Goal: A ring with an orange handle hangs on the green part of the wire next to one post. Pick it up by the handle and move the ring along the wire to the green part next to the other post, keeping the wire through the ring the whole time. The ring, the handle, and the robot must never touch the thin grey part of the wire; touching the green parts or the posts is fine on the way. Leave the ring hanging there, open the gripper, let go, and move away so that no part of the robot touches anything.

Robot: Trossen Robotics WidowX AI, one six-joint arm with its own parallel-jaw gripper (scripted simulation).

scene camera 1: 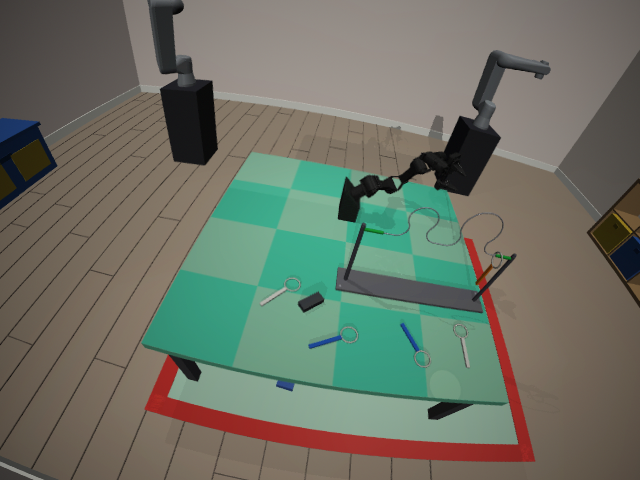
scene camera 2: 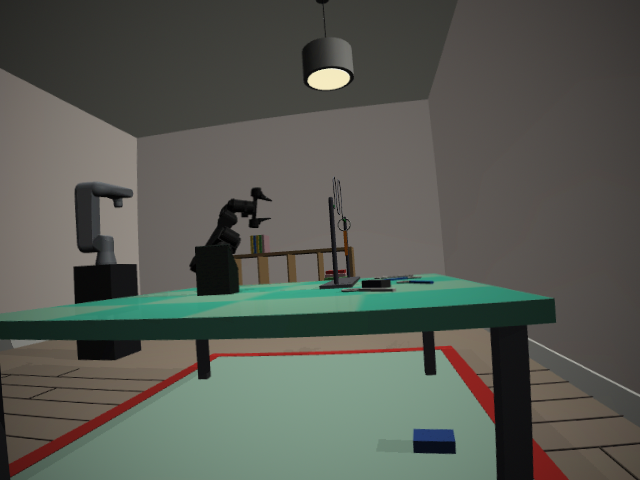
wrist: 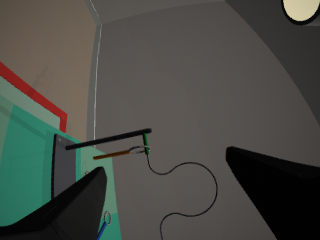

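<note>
My gripper (scene camera 1: 461, 183) is open and it's holding nothing. The wrist view shows my gripper (wrist: 167, 164) as well.
</note>
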